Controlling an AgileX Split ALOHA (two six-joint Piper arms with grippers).
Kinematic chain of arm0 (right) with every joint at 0, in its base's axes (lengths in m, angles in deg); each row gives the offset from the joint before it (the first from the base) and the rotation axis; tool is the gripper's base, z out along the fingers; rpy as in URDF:
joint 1: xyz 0 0 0.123 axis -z
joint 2: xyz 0 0 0 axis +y
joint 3: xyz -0.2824 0 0.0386 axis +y
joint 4: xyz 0.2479 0 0.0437 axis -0.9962 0 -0.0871
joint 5: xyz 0 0 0 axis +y
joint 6: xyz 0.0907 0 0.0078 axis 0.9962 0 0.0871
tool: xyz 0 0 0 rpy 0 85 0
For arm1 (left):
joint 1: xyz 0 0 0.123 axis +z
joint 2: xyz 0 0 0 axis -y
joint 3: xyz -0.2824 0 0.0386 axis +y
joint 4: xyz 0.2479 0 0.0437 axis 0.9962 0 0.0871
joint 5: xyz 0 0 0 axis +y
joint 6: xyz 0.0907 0 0.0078 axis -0.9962 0 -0.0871
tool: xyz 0 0 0 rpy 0 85 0
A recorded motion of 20 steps. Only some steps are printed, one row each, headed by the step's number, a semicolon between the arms.
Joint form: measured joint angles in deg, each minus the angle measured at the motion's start. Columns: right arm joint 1, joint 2, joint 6, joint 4, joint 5, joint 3; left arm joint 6, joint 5, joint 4, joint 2, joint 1, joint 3.
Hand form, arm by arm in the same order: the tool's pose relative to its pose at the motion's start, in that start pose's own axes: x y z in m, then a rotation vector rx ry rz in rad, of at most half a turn. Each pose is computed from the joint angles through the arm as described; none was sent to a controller.
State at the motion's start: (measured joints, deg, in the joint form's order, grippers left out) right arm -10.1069 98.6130 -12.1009 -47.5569 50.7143 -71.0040; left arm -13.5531 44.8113 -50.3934 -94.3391 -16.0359 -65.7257
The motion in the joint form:
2: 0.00 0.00 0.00 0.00 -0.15 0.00; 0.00 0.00 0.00 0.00 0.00 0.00
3: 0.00 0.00 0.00 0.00 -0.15 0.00; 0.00 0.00 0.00 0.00 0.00 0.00
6: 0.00 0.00 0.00 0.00 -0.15 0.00; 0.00 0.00 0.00 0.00 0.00 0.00
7: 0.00 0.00 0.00 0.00 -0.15 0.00; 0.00 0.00 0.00 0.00 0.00 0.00
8: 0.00 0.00 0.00 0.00 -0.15 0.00; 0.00 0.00 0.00 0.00 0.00 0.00
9: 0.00 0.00 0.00 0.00 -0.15 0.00; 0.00 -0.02 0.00 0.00 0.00 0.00
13: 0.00 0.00 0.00 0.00 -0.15 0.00; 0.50 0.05 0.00 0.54 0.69 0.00
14: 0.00 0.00 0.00 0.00 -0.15 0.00; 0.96 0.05 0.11 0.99 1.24 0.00
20: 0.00 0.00 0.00 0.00 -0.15 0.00; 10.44 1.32 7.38 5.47 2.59 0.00
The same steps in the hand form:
2: -0.0002 0.0000 0.0000 0.0005 -0.0026 0.0000; 0.0000 0.0000 0.0000 0.0000 0.0000 0.0000
3: -0.0002 0.0000 0.0000 0.0005 -0.0026 0.0000; 0.0000 0.0000 0.0000 0.0000 0.0000 0.0000
6: -0.0002 0.0000 0.0000 0.0005 -0.0026 0.0000; 0.0000 0.0000 0.0000 0.0000 0.0000 0.0000
7: -0.0002 0.0000 0.0000 0.0005 -0.0026 0.0000; 0.0000 0.0000 0.0000 0.0000 0.0000 0.0000
8: -0.0002 0.0000 0.0000 0.0005 -0.0026 0.0000; 0.0000 0.0000 0.0000 0.0000 0.0000 0.0000
9: -0.0002 0.0000 0.0000 0.0005 -0.0026 0.0000; 0.0000 0.0000 0.0000 -0.0001 -0.0003 0.0000
13: -0.0002 0.0000 0.0000 0.0005 -0.0026 0.0000; -0.0018 0.0010 -0.0048 0.0003 -0.0141 -0.0120
14: -0.0002 0.0000 0.0000 0.0005 -0.0026 0.0000; -0.0032 0.0019 -0.0087 -0.0008 -0.0260 -0.0210
20: -0.0002 0.0000 0.0000 0.0005 -0.0026 0.0000; -0.0006 -0.0006 -0.0360 -0.0619 -0.0649 -0.0743

